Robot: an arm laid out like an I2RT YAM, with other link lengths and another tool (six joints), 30 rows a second.
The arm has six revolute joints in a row. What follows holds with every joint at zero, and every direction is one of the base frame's. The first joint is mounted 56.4 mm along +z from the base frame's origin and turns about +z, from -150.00 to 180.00 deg. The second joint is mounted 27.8 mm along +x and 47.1 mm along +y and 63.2 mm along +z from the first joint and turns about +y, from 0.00 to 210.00 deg. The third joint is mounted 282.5 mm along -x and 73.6 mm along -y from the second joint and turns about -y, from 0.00 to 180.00 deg. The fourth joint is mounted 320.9 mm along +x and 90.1 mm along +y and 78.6 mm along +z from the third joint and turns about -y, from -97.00 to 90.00 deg. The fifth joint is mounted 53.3 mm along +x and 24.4 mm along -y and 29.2 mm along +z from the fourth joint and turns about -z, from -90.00 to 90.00 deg. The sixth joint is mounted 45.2 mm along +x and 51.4 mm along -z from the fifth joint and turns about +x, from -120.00 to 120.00 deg. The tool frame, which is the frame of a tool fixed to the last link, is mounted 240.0 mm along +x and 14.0 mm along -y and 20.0 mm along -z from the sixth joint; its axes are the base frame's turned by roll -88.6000, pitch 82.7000 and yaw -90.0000 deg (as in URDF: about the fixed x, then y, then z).
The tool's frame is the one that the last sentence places.
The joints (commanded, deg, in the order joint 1, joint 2, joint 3, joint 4, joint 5, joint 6), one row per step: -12.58 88.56 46.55 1.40 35.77 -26.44; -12.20 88.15 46.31 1.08 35.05 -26.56; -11.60 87.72 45.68 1.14 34.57 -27.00; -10.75 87.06 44.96 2.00 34.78 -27.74; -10.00 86.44 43.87 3.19 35.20 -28.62; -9.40 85.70 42.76 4.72 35.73 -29.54; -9.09 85.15 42.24 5.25 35.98 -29.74; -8.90 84.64 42.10 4.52 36.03 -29.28; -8.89 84.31 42.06 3.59 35.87 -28.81; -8.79 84.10 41.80 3.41 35.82 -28.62; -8.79 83.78 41.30 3.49 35.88 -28.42; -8.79 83.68 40.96 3.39 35.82 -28.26; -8.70 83.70 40.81 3.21 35.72 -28.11
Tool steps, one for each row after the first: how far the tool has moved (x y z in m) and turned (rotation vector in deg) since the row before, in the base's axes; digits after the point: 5 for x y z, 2 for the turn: 0.00190 0.00576 -0.00113 0.43 0.13 0.99; 0.00098 0.00692 -0.00238 0.12 0.37 1.20; 0.00236 0.00604 0.00286 -0.66 -0.26 1.09; 0.00001 0.00475 0.00100 -0.85 -0.06 0.89; 0.00014 0.00297 0.00317 -1.01 -0.46 0.66; -0.00028 0.00172 0.00240 -0.35 -0.39 0.21; -0.00213 0.00184 0.00035 0.27 0.05 -0.08; -0.00248 0.00116 -0.00133 0.45 0.30 -0.10; -0.00142 0.00129 -0.00130 0.17 0.09 0.04; -0.00259 0.00020 -0.00136 0.08 -0.03 -0.15; -0.00214 0.00059 -0.00257 0.17 0.22 -0.04; -0.00095 0.00131 -0.00226 0.20 0.24 0.09
